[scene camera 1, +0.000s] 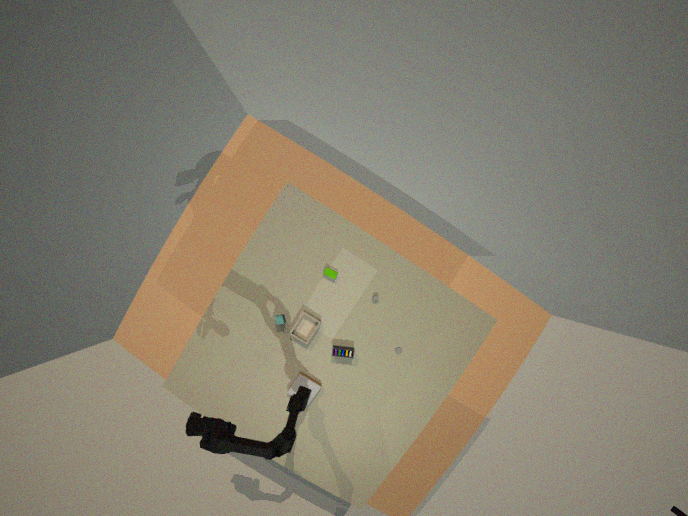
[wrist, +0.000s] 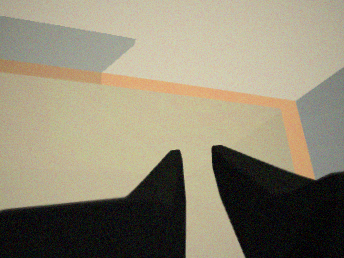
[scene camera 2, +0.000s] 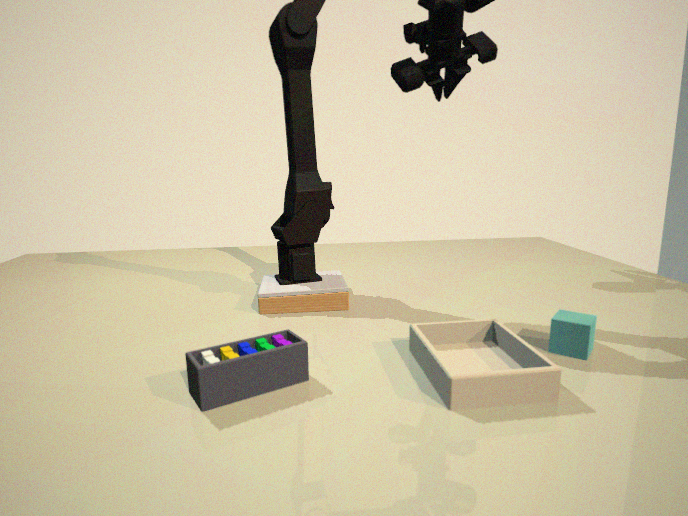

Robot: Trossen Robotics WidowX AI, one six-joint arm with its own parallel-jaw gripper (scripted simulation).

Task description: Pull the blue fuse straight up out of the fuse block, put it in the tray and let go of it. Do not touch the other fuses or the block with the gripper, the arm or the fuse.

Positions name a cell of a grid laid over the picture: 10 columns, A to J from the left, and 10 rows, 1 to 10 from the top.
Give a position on a teal cube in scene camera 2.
I7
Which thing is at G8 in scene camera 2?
A beige tray.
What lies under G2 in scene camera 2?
My gripper.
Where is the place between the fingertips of my gripper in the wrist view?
F7
